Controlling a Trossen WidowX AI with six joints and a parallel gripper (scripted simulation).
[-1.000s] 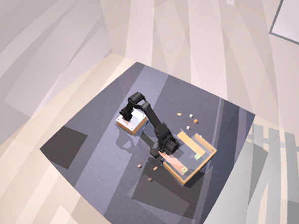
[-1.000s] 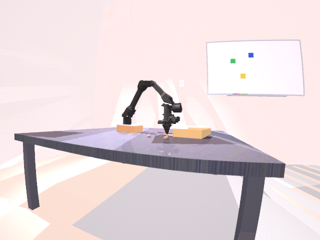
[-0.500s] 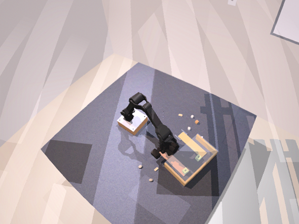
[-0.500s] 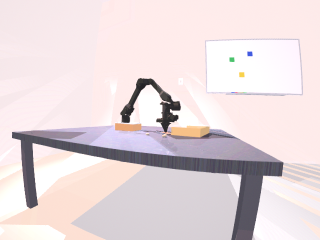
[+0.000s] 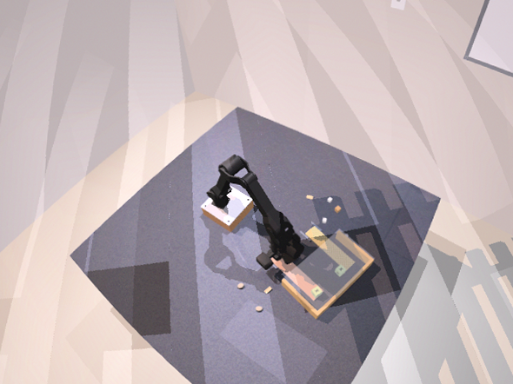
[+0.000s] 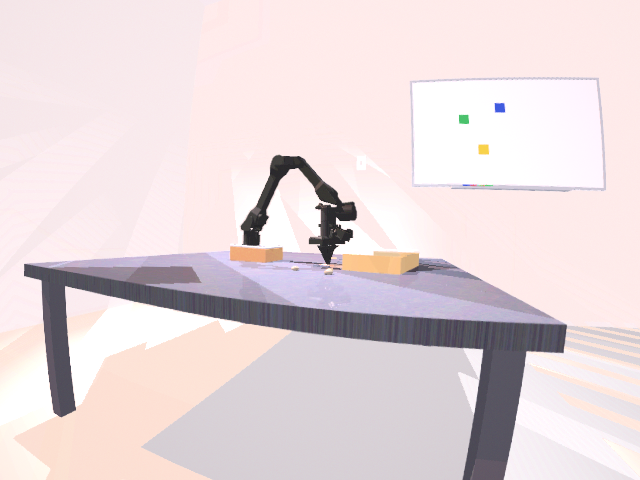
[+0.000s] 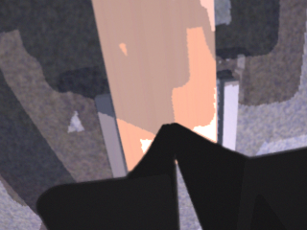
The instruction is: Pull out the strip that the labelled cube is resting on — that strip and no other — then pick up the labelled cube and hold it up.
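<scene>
My gripper tip is now 9 cm short of the salmon strip and 3 cm to the left of it.
</scene>
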